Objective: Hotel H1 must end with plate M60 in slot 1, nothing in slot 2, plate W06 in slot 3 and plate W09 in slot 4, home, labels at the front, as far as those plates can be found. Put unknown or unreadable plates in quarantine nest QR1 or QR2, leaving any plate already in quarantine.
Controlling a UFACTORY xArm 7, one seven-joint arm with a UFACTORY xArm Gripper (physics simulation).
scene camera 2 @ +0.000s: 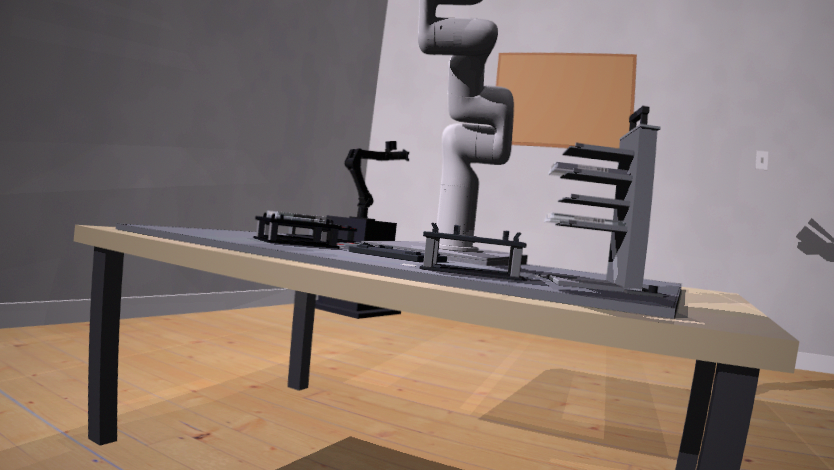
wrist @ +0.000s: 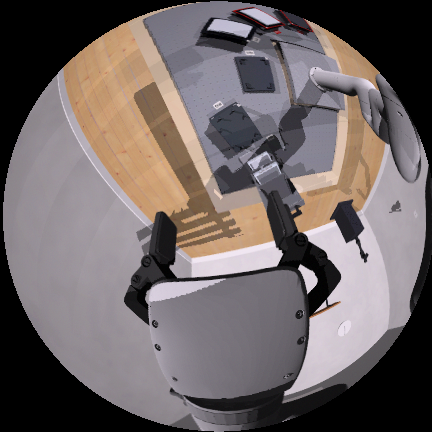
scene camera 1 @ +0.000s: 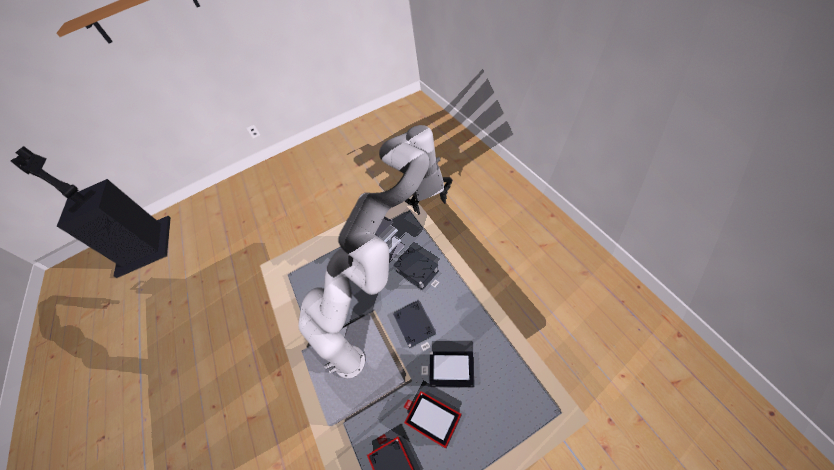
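Where they show: gripper, between the fingertips: (wrist: 216, 209) (scene camera 1: 430, 206); arm's base, origin of its link: (scene camera 2: 453, 248) (wrist: 319, 78) (scene camera 1: 349, 362).
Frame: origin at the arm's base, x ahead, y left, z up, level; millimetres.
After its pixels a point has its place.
Note:
My gripper (scene camera 1: 430, 199) {x 500, y 205, z 453 mm} (wrist: 216, 209) {x 500, y 205, z 453 mm} is open and empty, high beyond the hotel end of the table; it is outside scene camera 2. The hotel (scene camera 2: 637, 216) {x 358, y 524, z 101 mm} is a grey column with four shelves. Counting from the top, one clear plate (scene camera 2: 574, 169) {x 388, y 420, z 165 mm} lies on the second shelf and another plate (scene camera 2: 574, 219) {x 377, y 425, z 86 mm} on the lowest; the first and third shelves look empty. Plate labels are unreadable. One red-edged quarantine nest holds a white plate (scene camera 1: 433, 417) {x 224, y -322, z 34 mm} (wrist: 259, 17); the other red-edged nest (scene camera 1: 392, 456) {x 45, y -375, z 20 mm} looks empty and is cut off in scene camera 1.
A black nest holds a white plate (scene camera 1: 451, 367) {x 355, y -199, z 44 mm} (wrist: 230, 29). A low dark nest (scene camera 1: 414, 322) {x 300, y 41, z -8 mm} (wrist: 255, 74) {x 302, y 50, z -8 mm} and a raised dark stand (scene camera 1: 417, 265) {x 415, y 258, z 40 mm} (scene camera 2: 473, 238) {x 464, y 291, z 38 mm} (wrist: 235, 127) {x 414, y 262, z 40 mm} stand between it and the hotel. The arm partly covers the hotel in scene camera 1.

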